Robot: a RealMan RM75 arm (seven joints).
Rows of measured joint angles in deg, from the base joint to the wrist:
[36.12, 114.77, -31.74, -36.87, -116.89, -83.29, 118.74]
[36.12, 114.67, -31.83, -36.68, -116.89, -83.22, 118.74]
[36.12, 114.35, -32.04, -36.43, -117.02, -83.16, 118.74]
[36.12, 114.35, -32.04, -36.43, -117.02, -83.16, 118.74]
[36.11, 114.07, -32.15, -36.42, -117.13, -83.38, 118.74]
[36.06, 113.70, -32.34, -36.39, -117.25, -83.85, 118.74]
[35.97, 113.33, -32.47, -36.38, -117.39, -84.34, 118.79]
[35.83, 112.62, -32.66, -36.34, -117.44, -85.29, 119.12]
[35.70, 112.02, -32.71, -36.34, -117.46, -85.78, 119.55]
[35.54, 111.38, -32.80, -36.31, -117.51, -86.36, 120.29]
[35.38, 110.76, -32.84, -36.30, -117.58, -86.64, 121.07]
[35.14, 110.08, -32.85, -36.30, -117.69, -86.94, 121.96]
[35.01, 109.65, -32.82, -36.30, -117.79, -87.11, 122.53]
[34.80, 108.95, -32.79, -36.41, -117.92, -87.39, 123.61]
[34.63, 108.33, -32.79, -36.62, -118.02, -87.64, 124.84]
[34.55, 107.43, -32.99, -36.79, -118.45, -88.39, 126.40]
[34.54, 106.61, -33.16, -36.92, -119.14, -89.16, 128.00]
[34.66, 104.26, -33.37, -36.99, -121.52, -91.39, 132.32]
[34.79, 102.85, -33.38, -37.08, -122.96, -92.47, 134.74]
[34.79, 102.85, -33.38, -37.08, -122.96, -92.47, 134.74]
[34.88, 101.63, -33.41, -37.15, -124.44, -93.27, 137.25]
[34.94, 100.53, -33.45, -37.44, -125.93, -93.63, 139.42]
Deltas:
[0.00, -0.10, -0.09, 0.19, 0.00, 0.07, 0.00]
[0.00, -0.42, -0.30, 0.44, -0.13, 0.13, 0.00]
[0.00, -0.42, -0.30, 0.44, -0.13, 0.13, 0.00]
[-0.01, -0.70, -0.41, 0.45, -0.24, -0.09, 0.00]
[-0.06, -1.07, -0.60, 0.48, -0.36, -0.56, 0.00]
[-0.15, -1.44, -0.73, 0.49, -0.50, -1.05, 0.05]
[-0.29, -2.15, -0.92, 0.53, -0.55, -2.00, 0.38]
[-0.42, -2.75, -0.97, 0.53, -0.57, -2.49, 0.81]
[-0.58, -3.39, -1.06, 0.56, -0.62, -3.07, 1.55]
[-0.74, -4.01, -1.10, 0.57, -0.69, -3.35, 2.33]
[-0.98, -4.69, -1.11, 0.57, -0.80, -3.65, 3.22]
[-1.11, -5.12, -1.08, 0.57, -0.90, -3.82, 3.79]
[-1.32, -5.82, -1.05, 0.46, -1.03, -4.10, 4.87]
[-1.49, -6.44, -1.05, 0.25, -1.13, -4.35, 6.10]
[-1.57, -7.34, -1.25, 0.08, -1.56, -5.10, 7.66]
[-1.58, -8.16, -1.42, -0.05, -2.25, -5.87, 9.26]
[-1.46, -10.51, -1.63, -0.12, -4.63, -8.10, 13.58]
[-1.33, -11.92, -1.64, -0.21, -6.07, -9.18, 16.00]
[-1.33, -11.92, -1.64, -0.21, -6.07, -9.18, 16.00]
[-1.24, -13.14, -1.67, -0.28, -7.55, -9.98, 18.51]
[-1.18, -14.24, -1.71, -0.57, -9.04, -10.34, 20.68]

